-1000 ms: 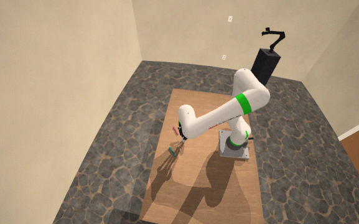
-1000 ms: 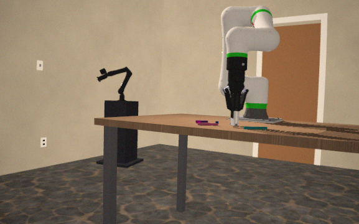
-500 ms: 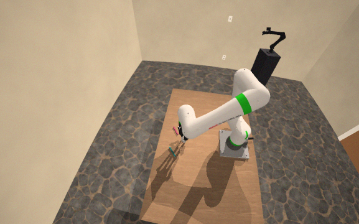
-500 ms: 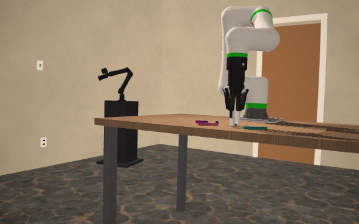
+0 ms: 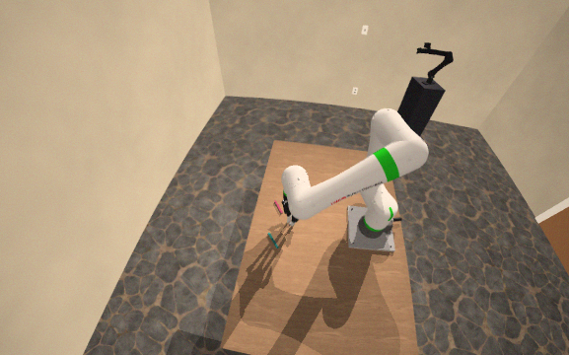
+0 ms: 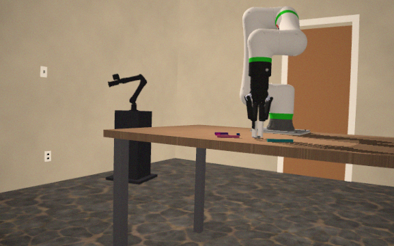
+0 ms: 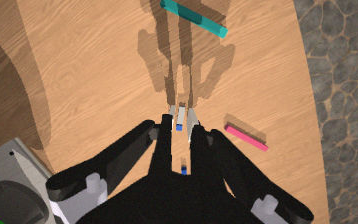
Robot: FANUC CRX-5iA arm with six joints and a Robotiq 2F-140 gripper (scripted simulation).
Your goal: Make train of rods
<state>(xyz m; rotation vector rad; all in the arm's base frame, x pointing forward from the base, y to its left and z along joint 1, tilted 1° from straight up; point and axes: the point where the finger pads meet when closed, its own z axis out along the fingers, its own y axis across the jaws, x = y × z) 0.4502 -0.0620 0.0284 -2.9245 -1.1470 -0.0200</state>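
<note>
My gripper is now 3 cm above the grey rod. The rest, counted from my hand: pink rod 11 cm to the right, 7 cm ahead, 3 cm below; then turquoise rod 10 cm to the left, 10 cm ahead, 3 cm below; then magenta rod 17 cm to the right, 3 cm below, 1 cm behind.
</note>
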